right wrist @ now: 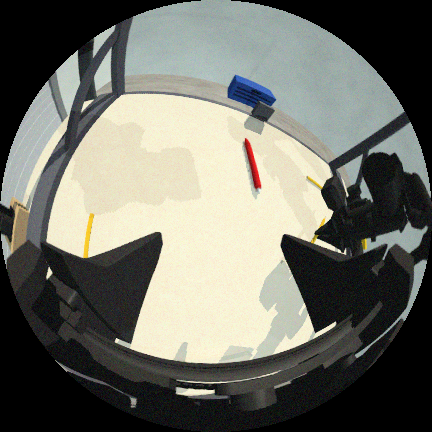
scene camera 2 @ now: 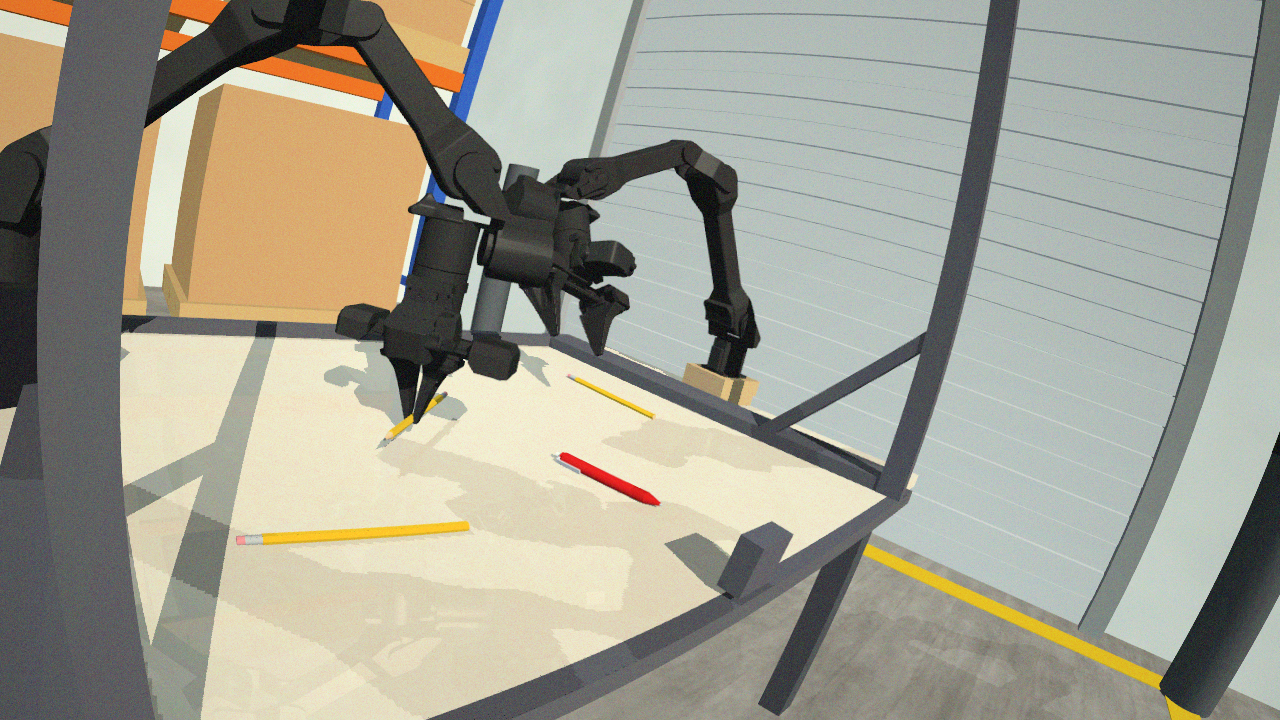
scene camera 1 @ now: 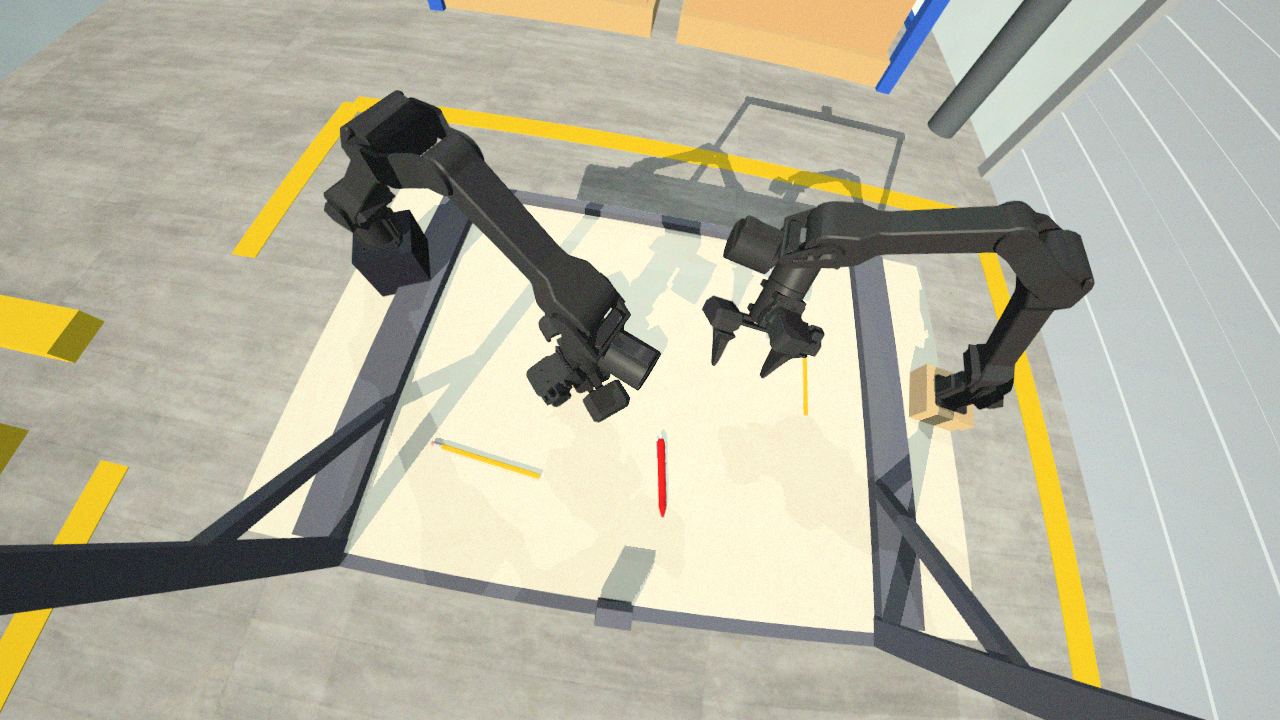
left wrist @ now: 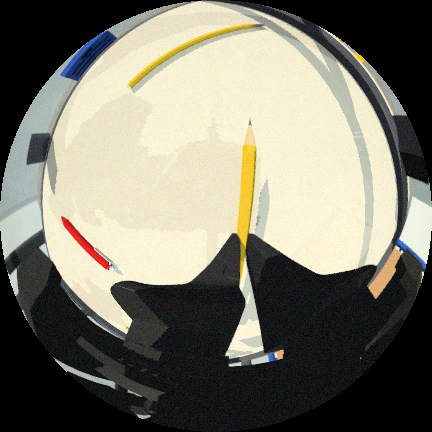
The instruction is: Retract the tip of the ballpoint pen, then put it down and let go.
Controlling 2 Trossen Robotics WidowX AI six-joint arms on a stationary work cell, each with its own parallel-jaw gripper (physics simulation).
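Observation:
The red ballpoint pen lies flat on the pale table, with a grey clip and a light end piece; whether its tip is out is too small to tell. My left gripper is shut on a yellow pencil, gripped along its shaft, its sharp end pointing away from the fingers and its shadow a little apart from it. My right gripper is open and empty above the table, away from the pen. In scene camera 1 the left fingertips are hidden.
A second yellow pencil lies left of the pen in scene camera 1. A third lies near the right frame bar. A dark block stands at the table edge.

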